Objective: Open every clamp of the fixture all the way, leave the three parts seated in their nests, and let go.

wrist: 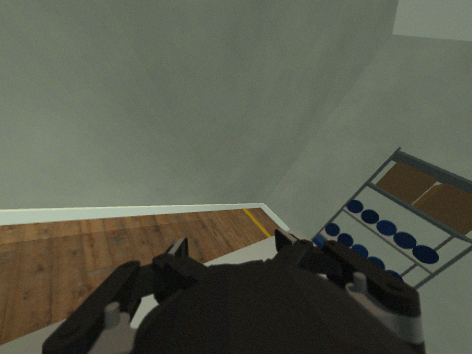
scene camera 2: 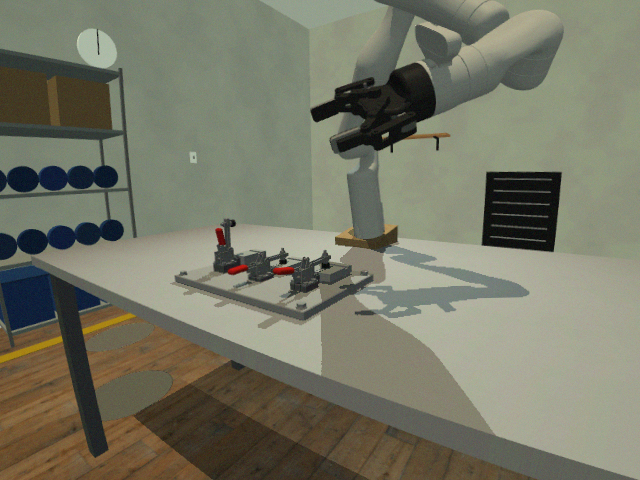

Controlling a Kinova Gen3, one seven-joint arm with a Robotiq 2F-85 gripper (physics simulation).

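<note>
The fixture plate lies on the table with three toggle clamps. The left clamp has its arm swung upright and its red handle raised. The middle clamp and the right clamp have their arms lying across and red handles low and level. A grey part sits behind the left clamp, and another grey part under the right clamp's tip; the middle part is mostly hidden. My gripper is open and empty, high above the fixture. The fixture does not show in the wrist view.
The robot's wooden base block stands on the table behind the fixture. A shelf rack with boxes and blue round items stands by the wall. A black drawer cabinet is at the back right.
</note>
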